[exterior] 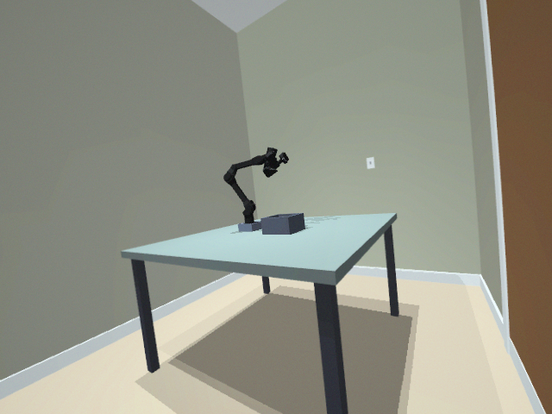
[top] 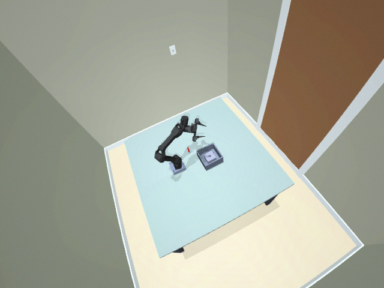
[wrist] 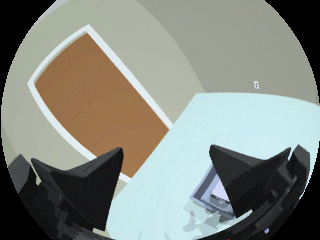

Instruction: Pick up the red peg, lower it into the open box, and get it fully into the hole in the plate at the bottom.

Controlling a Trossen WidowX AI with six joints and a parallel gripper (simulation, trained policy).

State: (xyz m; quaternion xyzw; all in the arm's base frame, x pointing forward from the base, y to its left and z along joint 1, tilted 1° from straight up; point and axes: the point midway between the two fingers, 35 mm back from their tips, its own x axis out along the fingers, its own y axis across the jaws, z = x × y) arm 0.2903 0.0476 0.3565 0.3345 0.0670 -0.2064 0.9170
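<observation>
My gripper tip is 36 cm above the red peg, 18 cm past it and 11 cm to the right of it. Also, from my gripper tip: grey box: 37 cm below, 4 cm to the right; then plate: 35 cm below, 4 cm to the right.
</observation>
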